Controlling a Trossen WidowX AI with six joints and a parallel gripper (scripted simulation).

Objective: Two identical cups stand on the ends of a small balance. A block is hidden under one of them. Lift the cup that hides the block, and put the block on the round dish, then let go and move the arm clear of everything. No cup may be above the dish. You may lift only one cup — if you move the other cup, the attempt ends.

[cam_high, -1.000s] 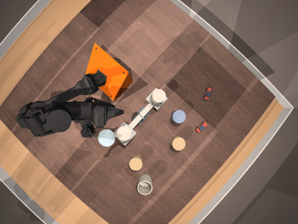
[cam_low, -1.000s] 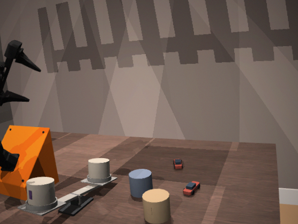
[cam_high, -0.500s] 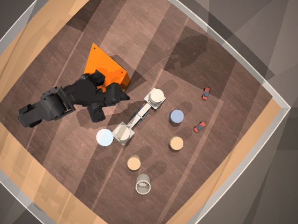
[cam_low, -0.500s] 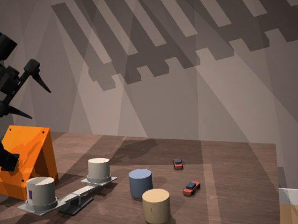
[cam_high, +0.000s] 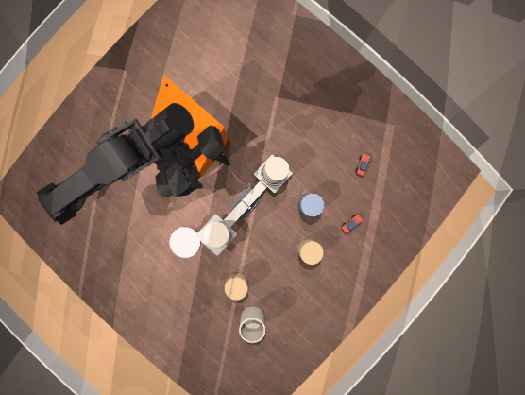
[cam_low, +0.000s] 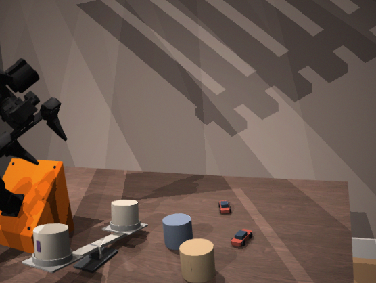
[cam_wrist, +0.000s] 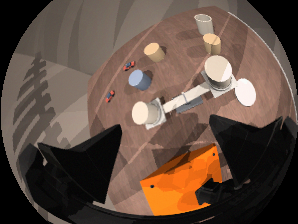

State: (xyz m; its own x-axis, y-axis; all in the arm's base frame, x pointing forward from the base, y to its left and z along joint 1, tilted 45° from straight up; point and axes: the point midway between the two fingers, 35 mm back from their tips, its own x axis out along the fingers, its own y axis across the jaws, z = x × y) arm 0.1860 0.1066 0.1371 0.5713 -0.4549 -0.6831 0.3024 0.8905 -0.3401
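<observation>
Right now the grey block is 220 mm below my gripper tip, 120 mm to the left of it and 100 mm ahead of it. From my gripper tip the other things lie so: blue cylinder: 260 mm ahead, 220 mm below, 120 mm to the left; round dish: 260 mm below, 240 mm to the right, 10 mm ahead.
</observation>
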